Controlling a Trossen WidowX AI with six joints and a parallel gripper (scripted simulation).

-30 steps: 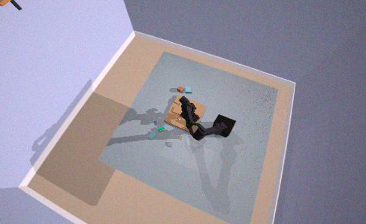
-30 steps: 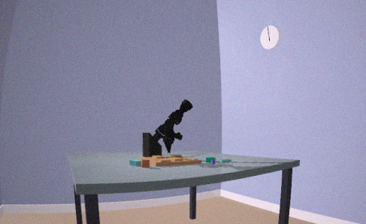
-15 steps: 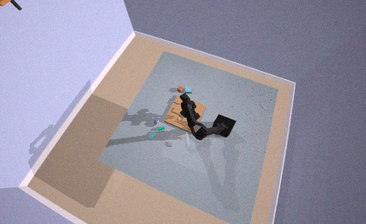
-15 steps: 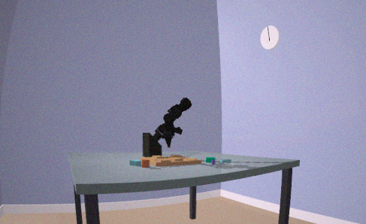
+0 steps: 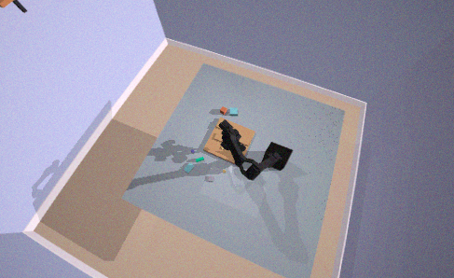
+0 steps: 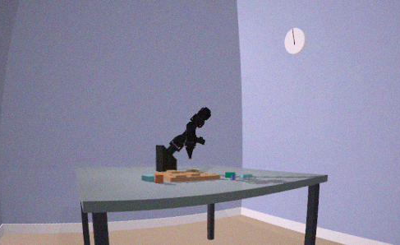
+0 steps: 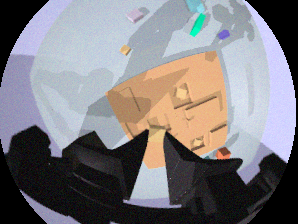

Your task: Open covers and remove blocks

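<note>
My gripper tip is now 60 mm short of the grey block, 260 mm to the right of it and 100 mm above it. From my gripper tip the other things lie so: small purple block 270 mm ahead, 120 mm to the left, 100 mm below; then green block 190 mm ahead, 160 mm to the left, 90 mm below; then orange block 190 mm ahead, 280 mm to the right, 90 mm below.
</note>
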